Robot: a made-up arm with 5 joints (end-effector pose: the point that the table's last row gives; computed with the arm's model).
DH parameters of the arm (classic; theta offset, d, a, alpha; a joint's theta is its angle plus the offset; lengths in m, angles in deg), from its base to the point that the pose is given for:
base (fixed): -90 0.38 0.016 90
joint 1: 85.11 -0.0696 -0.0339 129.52
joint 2: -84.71 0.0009 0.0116 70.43
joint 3: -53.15 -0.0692 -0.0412 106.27
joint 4: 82.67 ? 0.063 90
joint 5: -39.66 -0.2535 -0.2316 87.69
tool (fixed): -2.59 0.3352 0 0
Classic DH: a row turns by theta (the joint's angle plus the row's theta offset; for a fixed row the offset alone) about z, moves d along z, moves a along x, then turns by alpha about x.
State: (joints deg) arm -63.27 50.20 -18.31 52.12 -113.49
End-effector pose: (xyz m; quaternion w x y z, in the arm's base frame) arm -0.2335 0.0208 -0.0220 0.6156 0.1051 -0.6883 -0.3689
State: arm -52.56 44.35 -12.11 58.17 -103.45
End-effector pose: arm -0.3227 -0.0893 0.0888 0.7376 0.0269 -0.6143 -0.2791
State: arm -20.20 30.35 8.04 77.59 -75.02
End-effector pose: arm -0.3514 -0.0580 0.5433 0.8876 -0.3336 -0.2736 -0.1612
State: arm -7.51 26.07 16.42 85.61 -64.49
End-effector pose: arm -0.2685 0.0779 0.6403 0.8474 -0.4804 -0.1276 -0.1868
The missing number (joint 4, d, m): -0.0453
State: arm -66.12 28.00 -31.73 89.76 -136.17
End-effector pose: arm -0.1622 -0.3355 0.0365 0.5060 -0.2070 -0.8373 -0.0100
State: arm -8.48 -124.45 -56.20 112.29 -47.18
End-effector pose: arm 0.0588 0.3605 0.5243 0.0261 0.3991 -0.1264 -0.9078
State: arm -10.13 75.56 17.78 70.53 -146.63
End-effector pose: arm -0.1577 -0.0665 -0.1293 0.4114 -0.2460 -0.8190 -0.3153
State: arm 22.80 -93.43 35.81 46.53 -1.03
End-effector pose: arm 0.5021 0.1772 0.2238 0.0686 -0.7515 0.4812 -0.4461
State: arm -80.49 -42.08 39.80 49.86 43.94
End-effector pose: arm 0.4727 -0.2829 0.2500 0.3990 -0.0118 0.9159 0.0429
